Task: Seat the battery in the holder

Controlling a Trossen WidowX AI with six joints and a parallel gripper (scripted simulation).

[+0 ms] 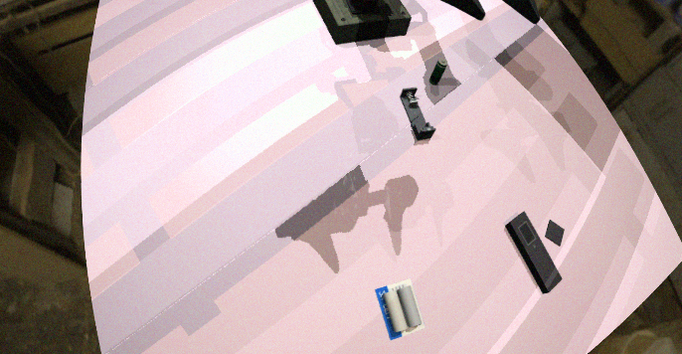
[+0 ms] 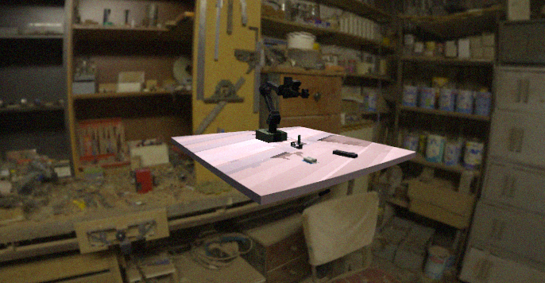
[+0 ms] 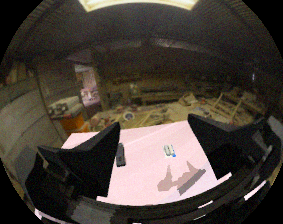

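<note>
Now: the battery 180 mm behind my gripper tip, 100 mm to the left of it and 320 mm below it. The rest, counted from my gripper tip: black battery door (200 mm ahead, 250 mm to the left, 360 mm below); then black remote (220 mm ahead, 170 mm to the left, 340 mm below).
</note>
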